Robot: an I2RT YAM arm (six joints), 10 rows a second.
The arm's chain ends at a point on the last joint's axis. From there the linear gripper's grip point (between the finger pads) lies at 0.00 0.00 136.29 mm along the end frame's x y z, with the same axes.
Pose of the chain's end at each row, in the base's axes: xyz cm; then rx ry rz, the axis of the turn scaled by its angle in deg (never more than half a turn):
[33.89 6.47 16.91 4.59 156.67 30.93]
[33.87 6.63 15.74 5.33 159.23 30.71]
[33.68 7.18 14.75 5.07 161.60 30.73]
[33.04 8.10 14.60 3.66 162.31 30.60]
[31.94 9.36 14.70 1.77 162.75 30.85]
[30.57 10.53 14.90 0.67 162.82 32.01]
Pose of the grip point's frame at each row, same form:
[38.66 11.35 5.11 4.59 156.67 30.93]
[38.11 11.44 3.71 5.33 159.23 30.71]
[37.39 11.98 2.55 5.07 161.60 30.73]
[36.57 12.90 2.34 3.66 162.31 30.60]
[35.31 14.23 2.43 1.77 162.75 30.85]
[33.84 15.60 2.68 0.67 162.82 32.01]

